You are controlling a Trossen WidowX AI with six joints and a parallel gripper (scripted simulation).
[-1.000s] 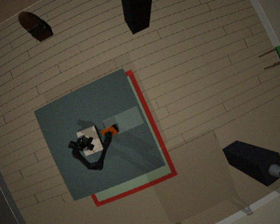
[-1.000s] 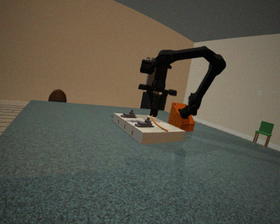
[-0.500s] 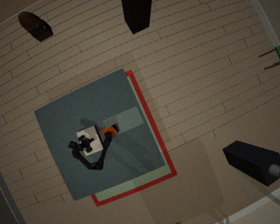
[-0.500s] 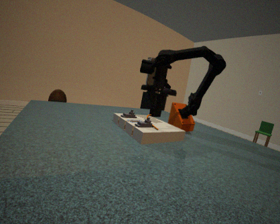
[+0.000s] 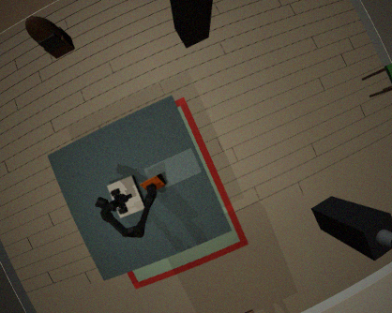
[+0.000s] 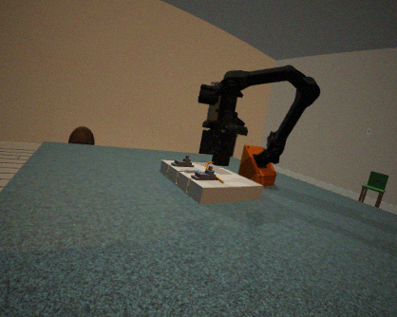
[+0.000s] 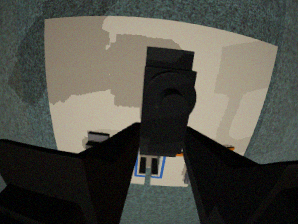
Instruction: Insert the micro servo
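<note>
The beige robot deck lies 100 mm below my gripper tip and 10 mm behind it.
</note>
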